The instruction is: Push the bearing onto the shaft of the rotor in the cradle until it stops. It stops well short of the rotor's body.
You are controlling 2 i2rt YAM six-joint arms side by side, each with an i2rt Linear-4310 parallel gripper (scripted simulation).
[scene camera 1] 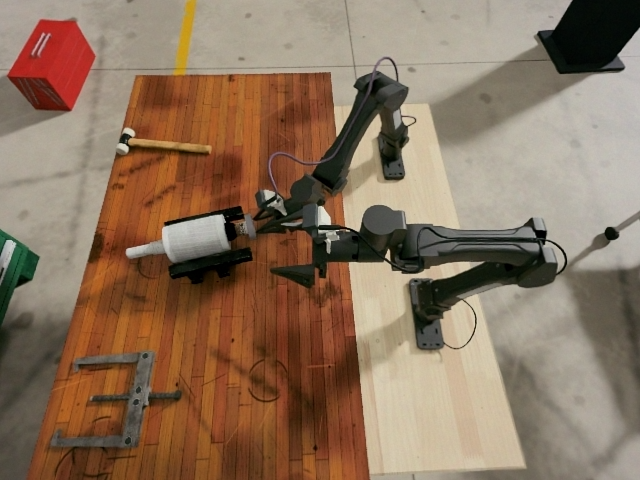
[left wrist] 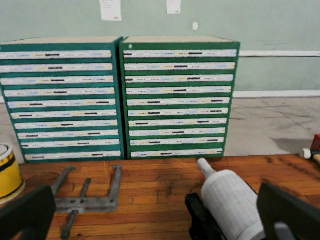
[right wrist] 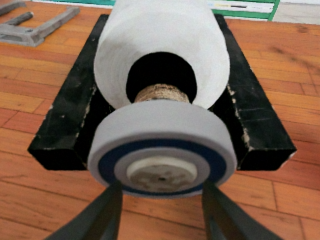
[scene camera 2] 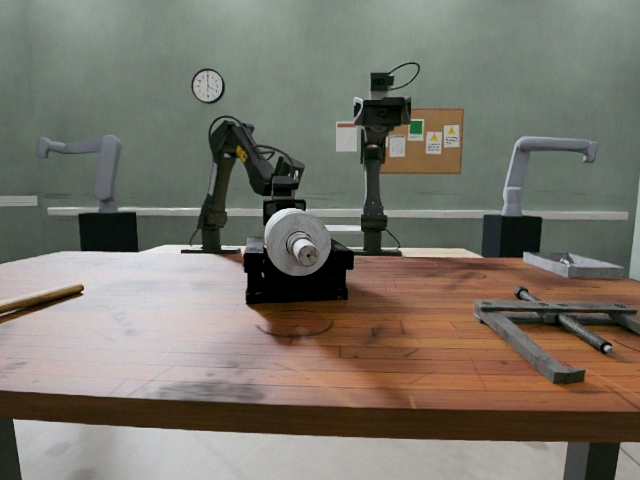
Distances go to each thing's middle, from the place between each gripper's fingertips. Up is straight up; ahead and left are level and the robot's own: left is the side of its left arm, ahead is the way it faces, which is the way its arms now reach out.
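Labels:
From my right hand (scene camera 1: 255,226), I find the blue-ringed bearing (right wrist: 172,129) 20 mm ahead. The black cradle (scene camera 2: 329,282) is 60 mm below my right hand, 160 mm ahead of it and 30 mm to the left of it. As for the white rotor (scene camera 2: 298,243), it is 160 mm ahead of my right hand and 30 mm to the left of it.
My left hand is 280 mm above the blue-ringed bearing, while also being 90 mm short of it and 210 mm to the left of it. Counting from my left hand, I find the white rotor 280 mm below, 230 mm ahead and 190 mm to the right. The black cradle is 340 mm below my left hand, 230 mm ahead of it and 190 mm to the right of it.

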